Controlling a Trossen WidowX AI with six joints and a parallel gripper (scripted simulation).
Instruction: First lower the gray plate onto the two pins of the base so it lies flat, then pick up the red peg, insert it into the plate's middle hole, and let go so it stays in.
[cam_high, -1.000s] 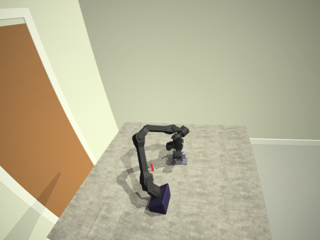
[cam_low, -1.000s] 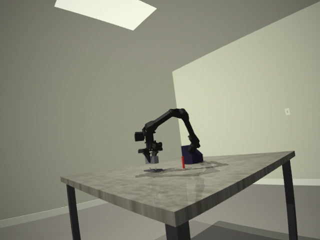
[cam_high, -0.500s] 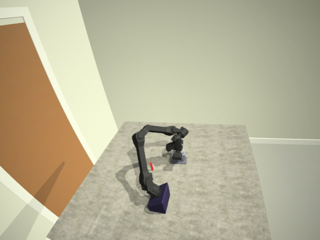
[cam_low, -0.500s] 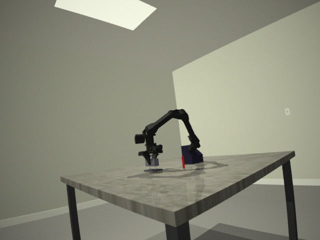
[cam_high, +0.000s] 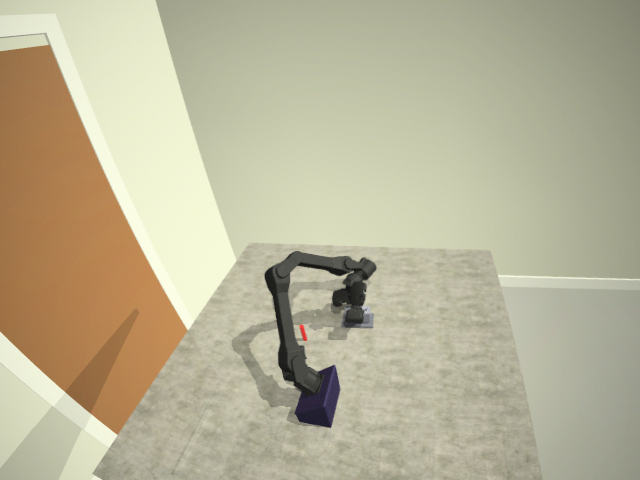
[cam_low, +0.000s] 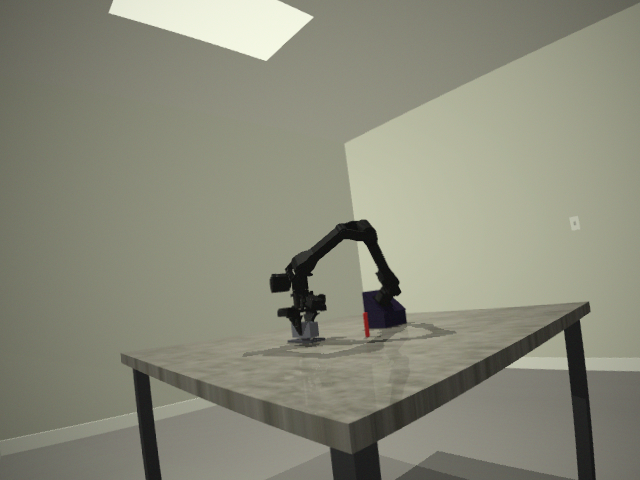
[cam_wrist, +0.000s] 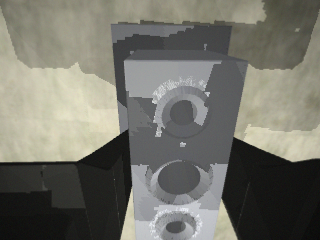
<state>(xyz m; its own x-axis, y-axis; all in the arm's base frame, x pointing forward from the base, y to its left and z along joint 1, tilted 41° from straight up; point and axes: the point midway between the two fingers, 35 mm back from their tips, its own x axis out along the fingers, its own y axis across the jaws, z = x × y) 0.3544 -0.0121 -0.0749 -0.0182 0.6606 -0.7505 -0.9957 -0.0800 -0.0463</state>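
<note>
My gripper tip is now 2 cm above the pin base. Also, from my gripper tip: gray plate: 3 cm above; red peg: 18 cm to the left, 12 cm behind, 2 cm above.
</note>
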